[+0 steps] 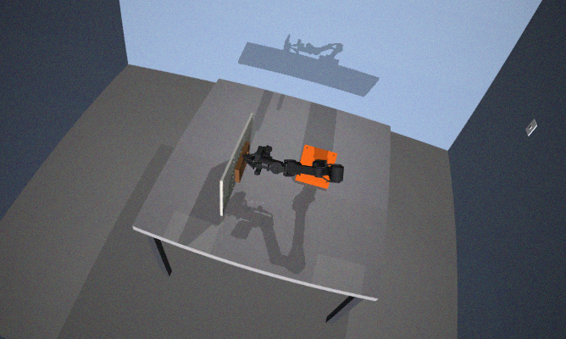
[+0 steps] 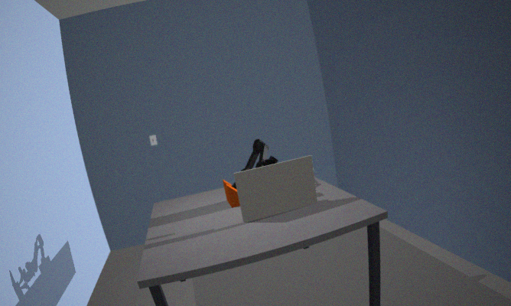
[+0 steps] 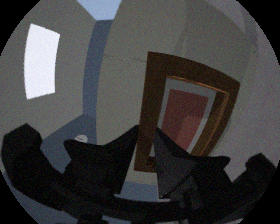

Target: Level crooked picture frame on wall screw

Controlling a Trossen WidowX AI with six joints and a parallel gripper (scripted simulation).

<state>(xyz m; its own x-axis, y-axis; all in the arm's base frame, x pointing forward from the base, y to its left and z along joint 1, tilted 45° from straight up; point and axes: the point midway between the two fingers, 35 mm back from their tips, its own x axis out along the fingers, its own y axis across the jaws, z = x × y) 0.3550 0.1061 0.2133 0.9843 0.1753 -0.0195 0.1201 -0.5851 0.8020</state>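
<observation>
The brown wooden picture frame lies 1 cm ahead of my gripper tip, 1 cm to the right of it and 5 cm below it. From my gripper tip the other things lie so: white wall panel (2 cm ahead, 7 cm below).
</observation>
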